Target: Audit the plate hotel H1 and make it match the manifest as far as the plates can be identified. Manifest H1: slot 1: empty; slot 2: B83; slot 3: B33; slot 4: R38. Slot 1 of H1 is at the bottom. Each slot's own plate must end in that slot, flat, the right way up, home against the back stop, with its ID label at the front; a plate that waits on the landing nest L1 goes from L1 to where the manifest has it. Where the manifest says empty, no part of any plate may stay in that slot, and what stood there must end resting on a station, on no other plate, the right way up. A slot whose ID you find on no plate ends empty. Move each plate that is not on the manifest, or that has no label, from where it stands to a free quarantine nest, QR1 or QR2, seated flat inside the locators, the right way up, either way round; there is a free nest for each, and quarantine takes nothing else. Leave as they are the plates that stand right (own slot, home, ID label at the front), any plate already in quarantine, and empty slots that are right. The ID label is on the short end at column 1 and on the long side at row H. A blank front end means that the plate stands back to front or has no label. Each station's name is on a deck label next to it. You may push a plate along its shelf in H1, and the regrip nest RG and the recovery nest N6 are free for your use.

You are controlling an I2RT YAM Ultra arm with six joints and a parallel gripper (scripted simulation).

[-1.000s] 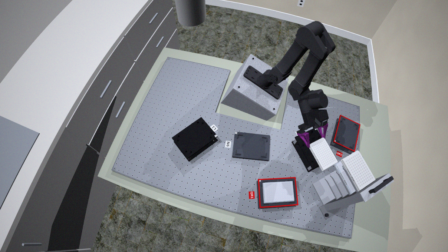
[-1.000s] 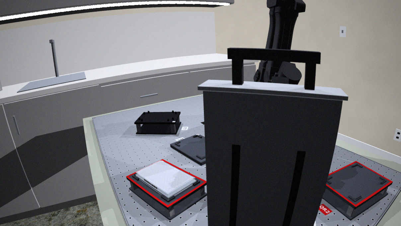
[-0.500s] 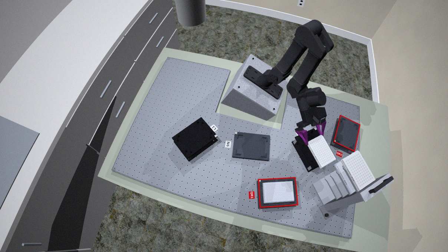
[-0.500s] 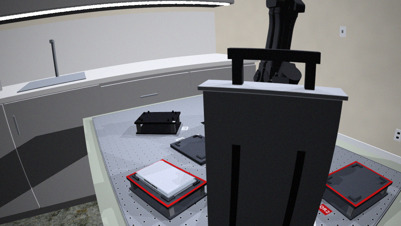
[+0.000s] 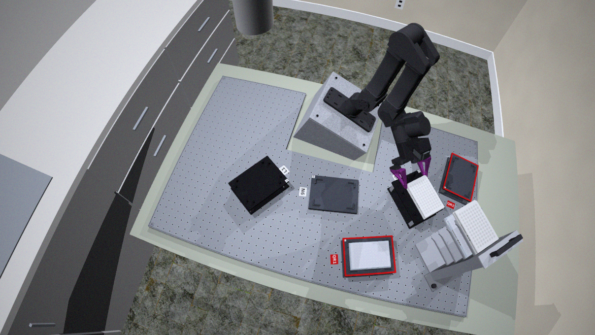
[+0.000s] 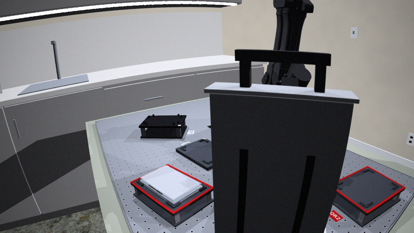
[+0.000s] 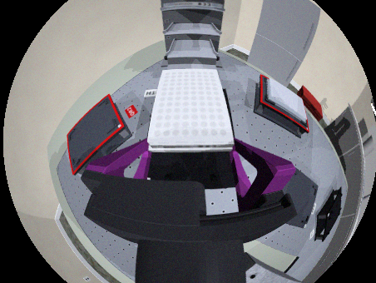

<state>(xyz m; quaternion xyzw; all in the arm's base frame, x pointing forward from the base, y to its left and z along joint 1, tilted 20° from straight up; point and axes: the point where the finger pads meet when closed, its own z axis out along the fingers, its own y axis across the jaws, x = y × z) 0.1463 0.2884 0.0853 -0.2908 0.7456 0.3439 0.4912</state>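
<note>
The regrip nest RG lies 3 cm ahead of my hand, 3 cm to the left of it and 4 cm below it. The rest, counted from my hand: recovery nest N6: 13 cm ahead, 23 cm to the right, 9 cm below; then quarantine nest QR2: 13 cm behind, 18 cm to the left, 6 cm below; then plate labelled B33: 14 cm ahead, 17 cm to the left, 11 cm above.
</note>
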